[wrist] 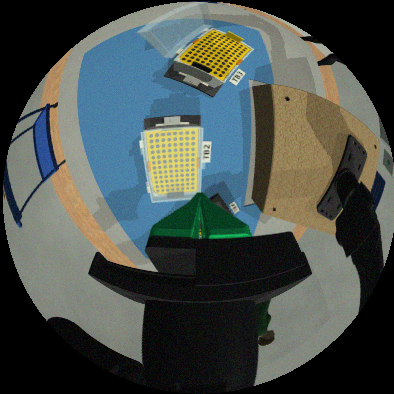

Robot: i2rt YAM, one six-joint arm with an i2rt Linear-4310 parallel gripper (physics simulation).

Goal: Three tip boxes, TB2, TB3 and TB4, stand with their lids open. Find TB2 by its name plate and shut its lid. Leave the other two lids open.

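Places are measured from the arm's base along level axes (x right, y back, z down), in millimetres.
Pixels of known places: gripper, fingertip midpoint: (199, 197); arm's base, link origin: (343, 181).
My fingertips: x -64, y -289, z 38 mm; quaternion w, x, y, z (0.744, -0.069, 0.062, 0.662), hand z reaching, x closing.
Observation:
For each thing: its middle in the pictures, then the offset to it from my fingertips. "spot": a spot on its surface instead. Level surfaces: height alone.
- TB2, body centre: (179, 158) dx -2, dy -13, dz +116 mm
- TB3, body centre: (218, 48) dx +212, dy +21, dz +90 mm
- dark box, body centre: (220, 224) dx -185, dy +105, dz +122 mm
- small plate, surface spot: (234, 207) spot: dx -151, dy +149, dz +152 mm
- blue mat, surface height: dz +154 mm
TB2 (173, 161) stands in the middle of the wrist view, its name plate (206, 151) on its right side. Its clear lid lies flat over the pale yellow tip rack, so it looks shut. TB3 (212, 55) stands at the top, with its name plate (237, 76) beside it and its clear lid (175, 32) standing open. Part of a dark box (218, 201) shows behind the gripper, with a small plate (234, 207) too small to read surely; its lid is hidden. My gripper (199, 197) is shut and empty, its green fingertips near the lower right edge of TB2.
A tan speckled block (300, 150) with a dark front face stands right of TB2 on the blue mat (110, 100). A black bracket (342, 177) and arm part lie on the block's right side. A blue-framed rack (49, 142) is at the far left, beyond the wooden edge.

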